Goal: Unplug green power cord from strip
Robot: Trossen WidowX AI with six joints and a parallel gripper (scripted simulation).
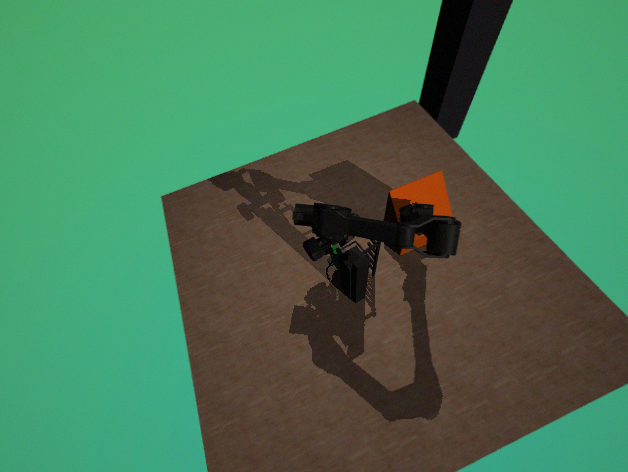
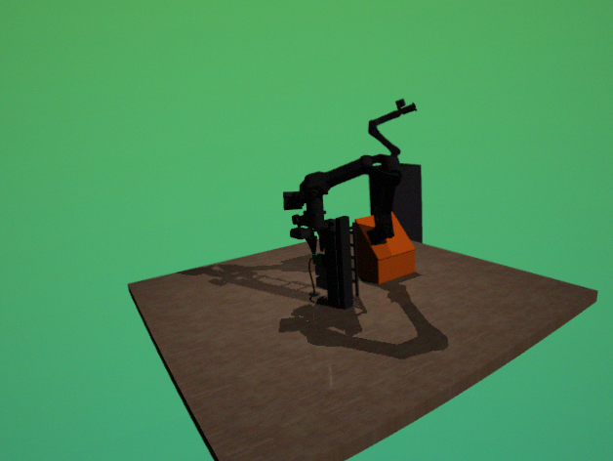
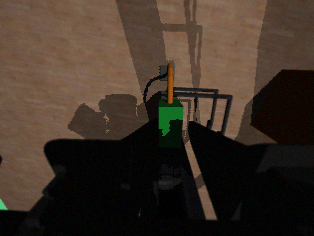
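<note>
My gripper tip is 20 mm to the right of the green plug, 10 mm past it and 10 mm above it.
</note>
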